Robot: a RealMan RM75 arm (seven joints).
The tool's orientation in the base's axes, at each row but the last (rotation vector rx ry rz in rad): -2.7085, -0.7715, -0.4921; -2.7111, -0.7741, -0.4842; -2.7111, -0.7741, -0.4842; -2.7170, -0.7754, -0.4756; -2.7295, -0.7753, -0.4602; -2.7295, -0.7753, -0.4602; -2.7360, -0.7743, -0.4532; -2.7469, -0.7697, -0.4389; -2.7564, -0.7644, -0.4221; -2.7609, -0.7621, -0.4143
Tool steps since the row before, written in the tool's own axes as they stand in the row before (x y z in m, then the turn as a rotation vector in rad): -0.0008, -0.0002, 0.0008, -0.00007, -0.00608, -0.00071; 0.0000, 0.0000, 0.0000, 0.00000, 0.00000, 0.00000; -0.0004, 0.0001, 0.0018, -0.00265, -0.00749, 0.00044; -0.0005, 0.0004, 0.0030, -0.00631, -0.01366, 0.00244; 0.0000, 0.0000, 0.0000, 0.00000, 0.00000, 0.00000; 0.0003, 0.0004, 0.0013, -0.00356, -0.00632, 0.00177; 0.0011, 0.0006, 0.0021, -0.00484, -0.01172, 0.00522; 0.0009, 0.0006, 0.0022, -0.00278, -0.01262, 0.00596; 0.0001, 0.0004, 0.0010, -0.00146, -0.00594, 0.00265; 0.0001, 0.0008, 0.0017, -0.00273, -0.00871, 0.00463
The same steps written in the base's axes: -0.0006, 0.0001, -0.0010, -0.00357, 0.00469, 0.00167; 0.0000, 0.0000, 0.0000, 0.00000, 0.00000, 0.00000; 0.0002, 0.0004, -0.0018, -0.00613, 0.00507, -0.00014; 0.0005, 0.0005, -0.0030, -0.01199, 0.00913, -0.00230; 0.0000, 0.0000, 0.0000, 0.00000, 0.00000, 0.00000; 0.0008, 0.0002, -0.0011, -0.00592, 0.00415, -0.00189; 0.0017, 0.0007, -0.0016, -0.00911, 0.00914, -0.00464; 0.0015, 0.0006, -0.0018, -0.00776, 0.01107, -0.00445; 0.0005, 0.0000, -0.0010, -0.00381, 0.00509, -0.00200; 0.0009, -0.0001, -0.0017, -0.00592, 0.00743, -0.00382
